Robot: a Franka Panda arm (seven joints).
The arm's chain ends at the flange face. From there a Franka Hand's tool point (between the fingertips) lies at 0.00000 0.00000 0.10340 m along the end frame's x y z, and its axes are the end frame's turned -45 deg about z.
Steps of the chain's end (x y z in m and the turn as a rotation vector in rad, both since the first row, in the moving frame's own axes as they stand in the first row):
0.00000, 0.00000, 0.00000, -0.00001, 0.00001, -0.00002
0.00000, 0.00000, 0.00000, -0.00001, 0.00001, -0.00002
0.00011, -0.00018, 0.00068, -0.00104, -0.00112, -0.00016
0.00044, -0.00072, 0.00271, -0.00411, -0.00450, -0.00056
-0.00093, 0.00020, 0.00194, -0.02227, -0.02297, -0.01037
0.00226, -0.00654, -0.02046, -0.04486, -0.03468, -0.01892
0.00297, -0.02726, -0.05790, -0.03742, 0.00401, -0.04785
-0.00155, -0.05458, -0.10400, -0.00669, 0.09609, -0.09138
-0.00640, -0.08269, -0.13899, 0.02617, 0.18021, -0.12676
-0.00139, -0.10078, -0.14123, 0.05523, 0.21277, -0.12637
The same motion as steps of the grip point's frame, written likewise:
0.00000, 0.00000, 0.00000, -0.00001, 0.00000, -0.00002
0.00000, 0.00000, 0.00000, -0.00001, 0.00000, -0.00002
0.00005, -0.00006, 0.00068, 0.00006, -0.00153, -0.00016
0.00019, -0.00023, 0.00271, 0.00028, -0.00609, -0.00056
-0.00411, -0.00055, 0.00189, 0.00049, -0.03199, -0.01037
0.00042, -0.00223, -0.02063, -0.00720, -0.05624, -0.01892
0.01901, -0.01409, -0.05797, -0.02930, -0.02362, -0.04785
0.04436, -0.03250, -0.10448, -0.07268, 0.06322, -0.09138
0.06962, -0.05278, -0.14070, -0.10892, 0.14593, -0.12676
0.09039, -0.06208, -0.14371, -0.11140, 0.18950, -0.12637

